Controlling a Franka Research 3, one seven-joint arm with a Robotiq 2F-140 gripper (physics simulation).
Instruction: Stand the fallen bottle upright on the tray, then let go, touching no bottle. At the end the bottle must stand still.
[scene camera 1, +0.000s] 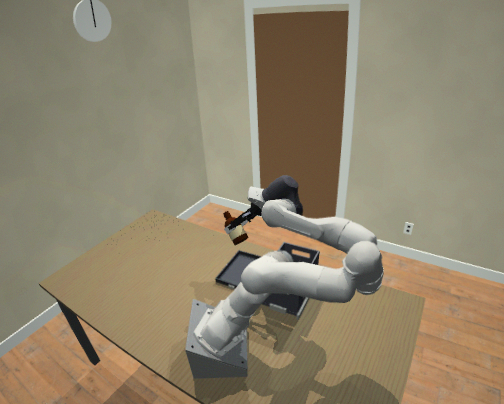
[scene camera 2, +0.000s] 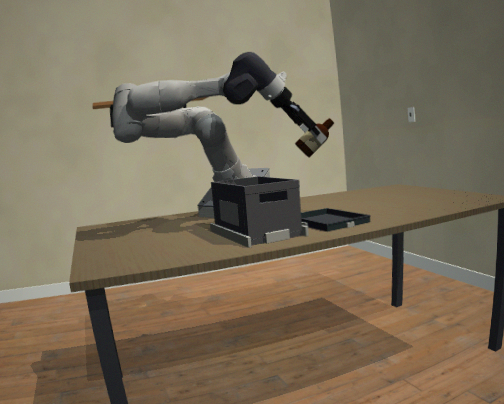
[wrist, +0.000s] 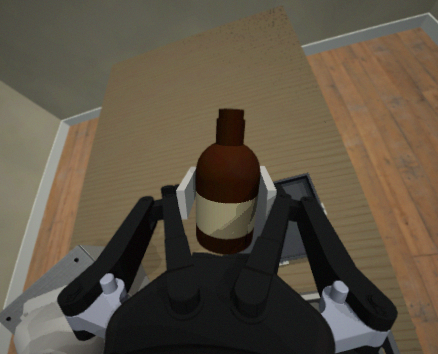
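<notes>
The brown bottle (scene camera 1: 237, 233) (scene camera 2: 311, 141) (wrist: 227, 217) with a cream label is held in the air, tilted, its neck up and its base down. In scene camera 2 the neck leans to the right. My gripper (scene camera 1: 233, 228) (scene camera 2: 320, 134) (wrist: 227, 177) is shut on the bottle, with one pad on each side of its body. The dark tray (scene camera 1: 223, 283) (scene camera 2: 361, 221) (wrist: 302, 176) lies flat on the table, well below the bottle. In the wrist view the tray is partly hidden behind the right finger.
A dark grey crate (scene camera 1: 314, 257) (scene camera 2: 274, 215) stands beside the tray, with light bars (scene camera 2: 278, 235) at its foot. In scene camera 1 my arm hides part of it. The arm's base block (scene camera 1: 218, 367) stands on the wooden table (scene camera 1: 130, 280) (scene camera 2: 165, 250) (wrist: 165, 100).
</notes>
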